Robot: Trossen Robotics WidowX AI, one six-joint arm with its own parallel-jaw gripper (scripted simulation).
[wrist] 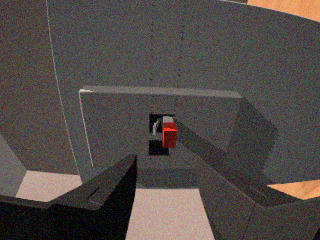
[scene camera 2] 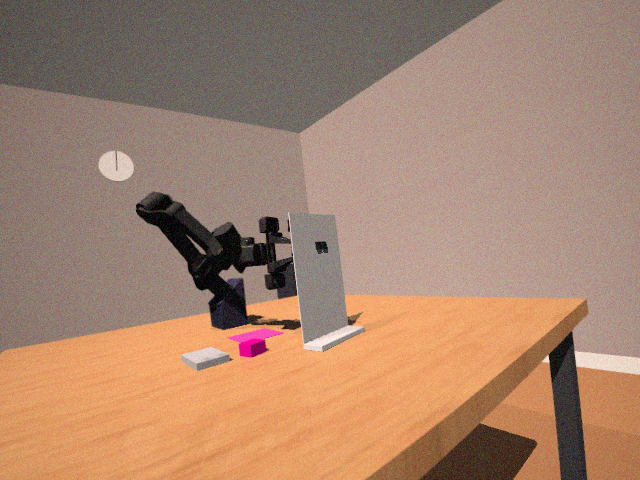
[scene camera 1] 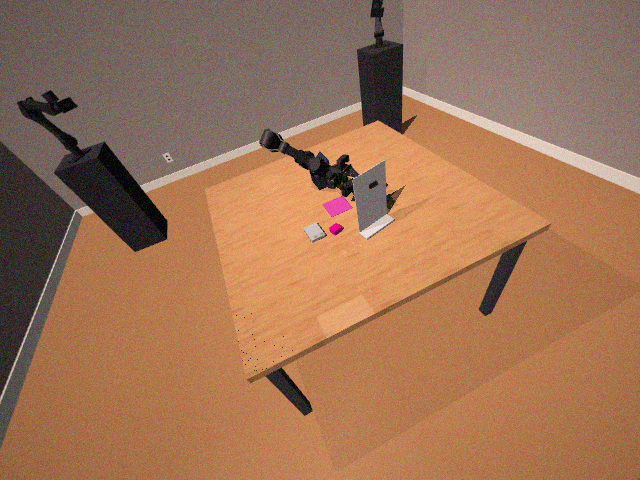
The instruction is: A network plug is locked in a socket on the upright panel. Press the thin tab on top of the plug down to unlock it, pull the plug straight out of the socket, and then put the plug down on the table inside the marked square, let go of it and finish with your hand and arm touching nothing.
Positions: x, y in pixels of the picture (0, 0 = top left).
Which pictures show the gripper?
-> The wrist view, scene camera 2 and scene camera 1: all of them.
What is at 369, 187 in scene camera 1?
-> A grey upright panel.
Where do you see a flat grey block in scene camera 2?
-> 199, 360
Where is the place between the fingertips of the gripper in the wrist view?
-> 167, 163
